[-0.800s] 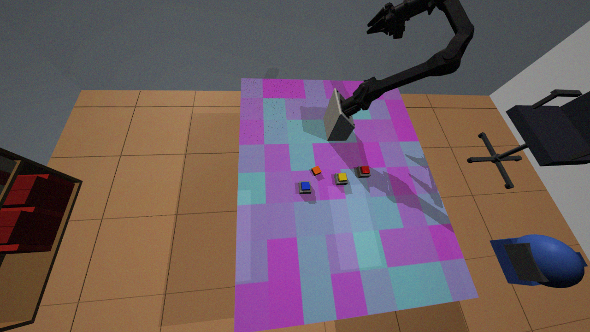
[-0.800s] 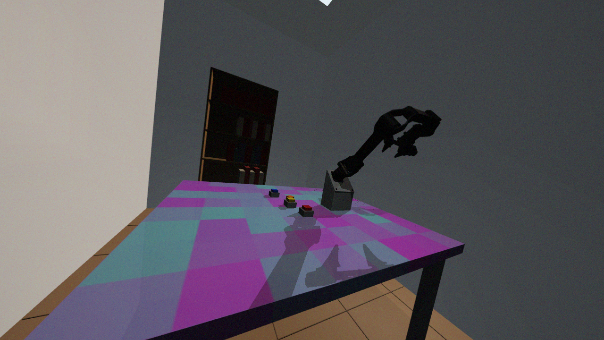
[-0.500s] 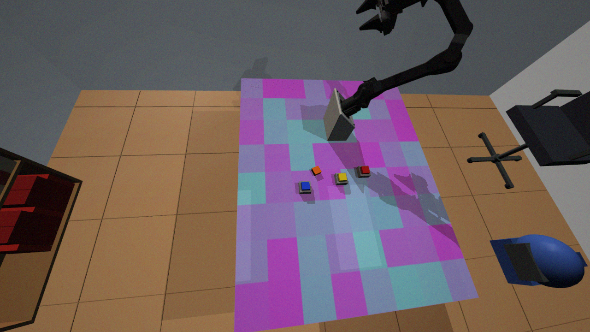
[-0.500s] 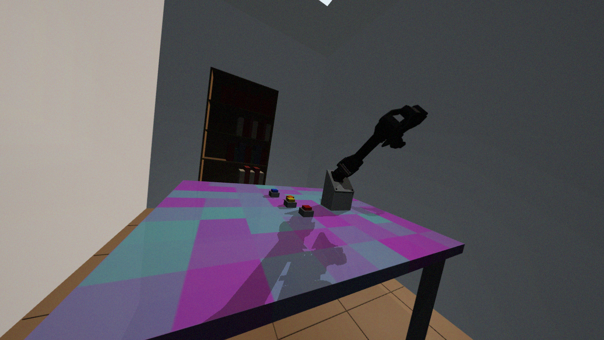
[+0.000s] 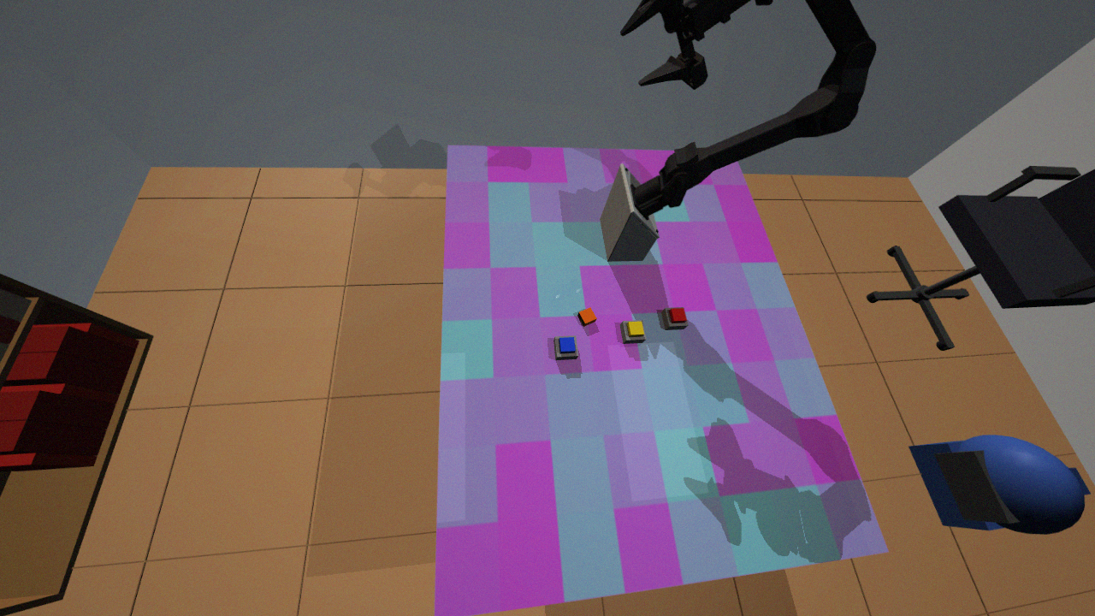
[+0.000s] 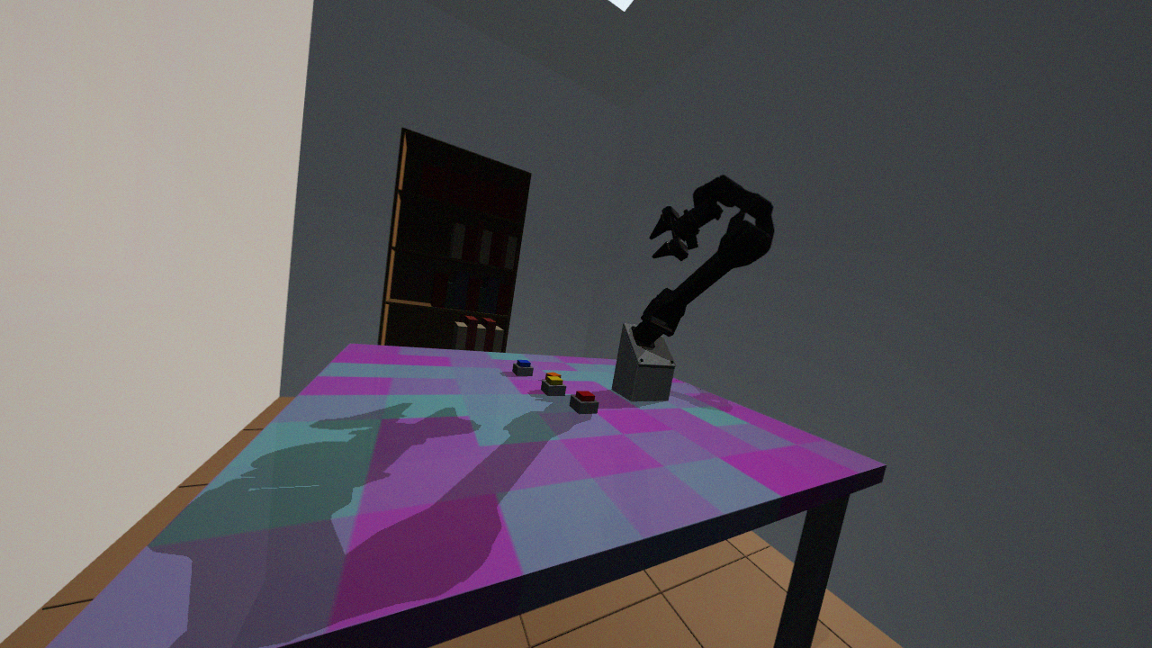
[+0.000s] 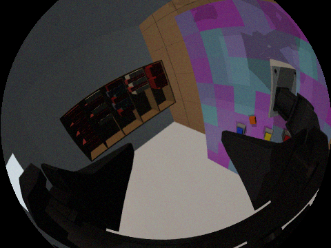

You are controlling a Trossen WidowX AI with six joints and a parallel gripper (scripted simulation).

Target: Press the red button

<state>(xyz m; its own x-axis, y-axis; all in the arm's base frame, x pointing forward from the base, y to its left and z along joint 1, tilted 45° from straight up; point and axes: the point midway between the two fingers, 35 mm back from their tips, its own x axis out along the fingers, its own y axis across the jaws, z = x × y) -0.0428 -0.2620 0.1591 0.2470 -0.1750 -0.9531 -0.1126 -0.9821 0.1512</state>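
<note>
Right now the red button is 270 mm ahead of my gripper tip, 210 mm to the left of it and 410 mm below it. The rest, counted from my gripper tip: yellow button (300 mm ahead, 100 mm to the left, 410 mm below); then small orange block (260 mm ahead, 440 mm below); then blue button (340 mm ahead, 60 mm to the right, 410 mm below).
</note>
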